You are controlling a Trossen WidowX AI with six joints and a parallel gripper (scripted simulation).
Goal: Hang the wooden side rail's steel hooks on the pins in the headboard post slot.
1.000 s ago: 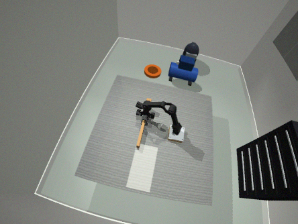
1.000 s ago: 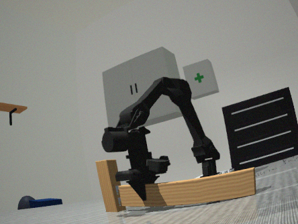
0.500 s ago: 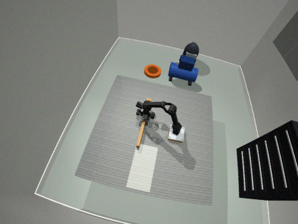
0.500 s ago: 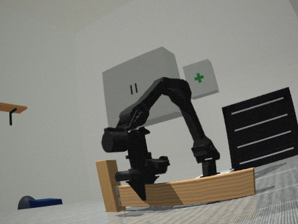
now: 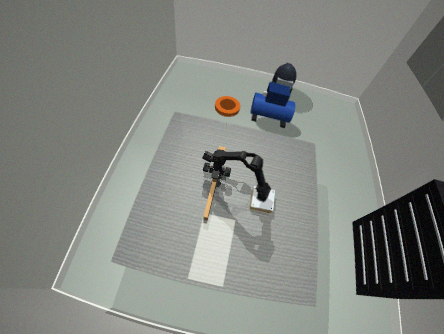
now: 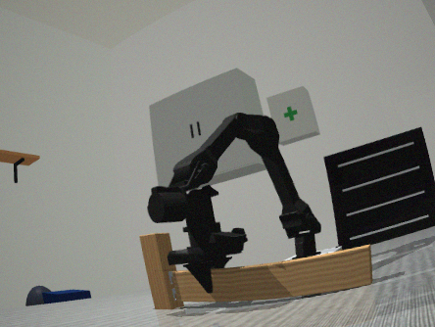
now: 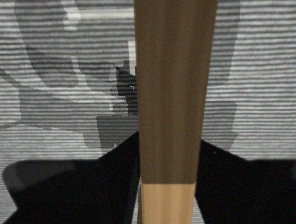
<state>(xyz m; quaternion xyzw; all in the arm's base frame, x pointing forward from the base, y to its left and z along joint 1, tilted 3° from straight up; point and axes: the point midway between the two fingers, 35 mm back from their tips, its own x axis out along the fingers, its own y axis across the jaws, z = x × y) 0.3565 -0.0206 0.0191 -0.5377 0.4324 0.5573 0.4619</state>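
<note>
The wooden headboard post lies 30 mm ahead of my gripper tip, 120 mm to the right of it and 40 mm above it.
</note>
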